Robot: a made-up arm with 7 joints. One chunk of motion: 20 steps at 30 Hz.
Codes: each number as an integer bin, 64 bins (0 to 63) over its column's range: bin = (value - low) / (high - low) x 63, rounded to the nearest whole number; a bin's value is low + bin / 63 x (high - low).
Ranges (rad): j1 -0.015..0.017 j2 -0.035..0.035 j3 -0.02..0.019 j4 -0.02..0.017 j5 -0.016..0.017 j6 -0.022..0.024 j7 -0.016..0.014
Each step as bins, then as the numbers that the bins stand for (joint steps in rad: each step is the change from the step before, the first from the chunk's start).
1 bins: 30 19 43 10 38 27 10
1 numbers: 0.00024 -0.01389 0.00662 -0.01413 0.00390 -0.00229 -0.01124
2 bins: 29 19 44 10 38 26 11
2 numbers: -0.00027 -0.01389 0.00724 -0.01413 0.00390 -0.00302 -0.01076
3 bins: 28 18 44 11 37 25 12
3 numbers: -0.00078 -0.01500 0.00724 -0.01354 0.00338 -0.00375 -0.01029
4 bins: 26 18 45 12 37 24 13
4 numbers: -0.00179 -0.01500 0.00786 -0.01295 0.00338 -0.00448 -0.00981
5 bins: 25 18 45 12 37 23 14
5 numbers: -0.00230 -0.01500 0.00786 -0.01295 0.00338 -0.00521 -0.00933
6 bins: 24 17 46 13 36 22 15
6 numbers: -0.00281 -0.01611 0.00848 -0.01237 0.00286 -0.00594 -0.00886
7 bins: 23 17 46 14 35 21 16
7 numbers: -0.00332 -0.01611 0.00848 -0.01178 0.00233 -0.00667 -0.00838
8 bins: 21 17 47 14 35 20 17
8 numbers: -0.00433 -0.01611 0.00910 -0.01178 0.00233 -0.00740 -0.00790
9 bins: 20 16 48 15 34 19 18
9 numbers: -0.00484 -0.01722 0.00971 -0.01119 0.00181 -0.00813 -0.00743
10 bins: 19 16 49 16 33 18 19
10 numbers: -0.00535 -0.01722 0.01033 -0.01060 0.00129 -0.00886 -0.00695
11 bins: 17 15 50 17 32 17 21
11 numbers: -0.00637 -0.01833 0.01095 -0.01002 0.00076 -0.00959 -0.00600
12 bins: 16 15 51 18 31 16 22
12 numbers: -0.00687 -0.01833 0.01157 -0.00943 0.00024 -0.01032 -0.00552
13 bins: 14 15 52 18 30 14 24
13 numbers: -0.00789 -0.01833 0.01219 -0.00943 -0.00029 -0.01178 -0.00457
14 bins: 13 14 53 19 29 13 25
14 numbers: -0.00840 -0.01944 0.01281 -0.00884 -0.00081 -0.01251 -0.00410
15 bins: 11 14 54 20 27 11 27
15 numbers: -0.00941 -0.01944 0.01343 -0.00825 -0.00186 -0.01397 -0.00314
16 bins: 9 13 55 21 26 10 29
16 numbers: -0.01043 -0.02056 0.01405 -0.00767 -0.00238 -0.01470 -0.00219
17 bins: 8 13 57 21 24 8 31
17 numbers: -0.01094 -0.02056 0.01529 -0.00767 -0.00343 -0.01616 -0.00124
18 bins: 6 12 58 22 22 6 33
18 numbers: -0.01195 -0.02167 0.01590 -0.00708 -0.00448 -0.01762 -0.00029
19 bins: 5 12 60 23 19 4 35
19 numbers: -0.01246 -0.02167 0.01714 -0.00649 -0.00605 -0.01908 0.00067
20 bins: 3 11 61 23 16 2 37
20 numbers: -0.01348 -0.02278 0.01776 -0.00649 -0.00762 -0.02054 0.00162
